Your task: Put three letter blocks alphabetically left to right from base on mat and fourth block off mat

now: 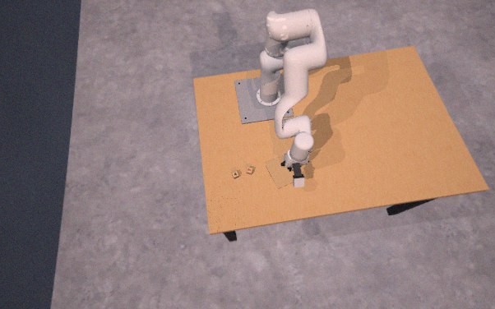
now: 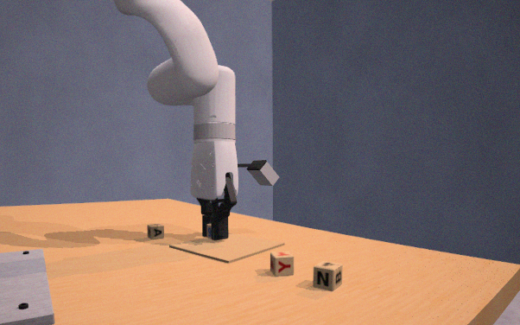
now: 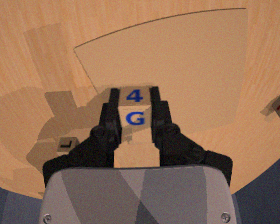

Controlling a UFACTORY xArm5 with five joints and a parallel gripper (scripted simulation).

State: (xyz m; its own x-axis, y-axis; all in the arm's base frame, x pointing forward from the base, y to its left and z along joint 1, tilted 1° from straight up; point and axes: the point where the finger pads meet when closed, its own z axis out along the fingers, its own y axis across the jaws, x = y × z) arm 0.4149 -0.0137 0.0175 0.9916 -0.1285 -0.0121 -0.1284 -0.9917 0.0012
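Now: the blue-lettered block 10 mm below my hand. Also, from my hand: black-lettered block: 270 mm to the right, 40 mm behind, 20 mm below; then thin tan mat: 40 mm to the right, 30 mm below; then red-lettered block: 200 mm to the right, 40 mm behind, 20 mm below.
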